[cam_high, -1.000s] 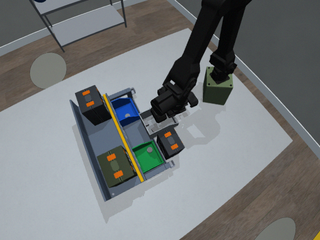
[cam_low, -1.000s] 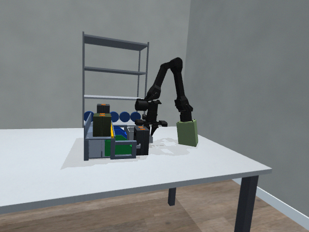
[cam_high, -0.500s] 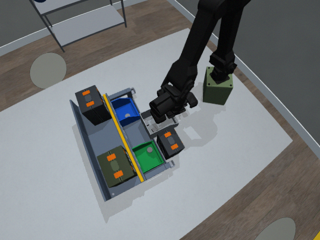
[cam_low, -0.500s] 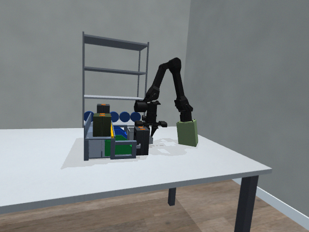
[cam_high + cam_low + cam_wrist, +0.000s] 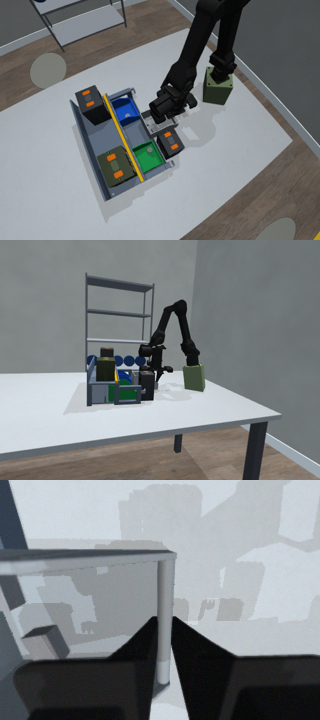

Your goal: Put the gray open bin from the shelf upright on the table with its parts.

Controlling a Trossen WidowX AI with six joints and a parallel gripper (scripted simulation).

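Now: the gray open bin 60 mm ahead of my hand and 20 mm below it. Round my hand: yellow rail: 230 mm ahead, 30 mm above, 20 mm to the left; then blue bin: 200 mm ahead, 100 mm to the right, 30 mm below; then green bin: 180 mm ahead, 120 mm to the left, 30 mm below.
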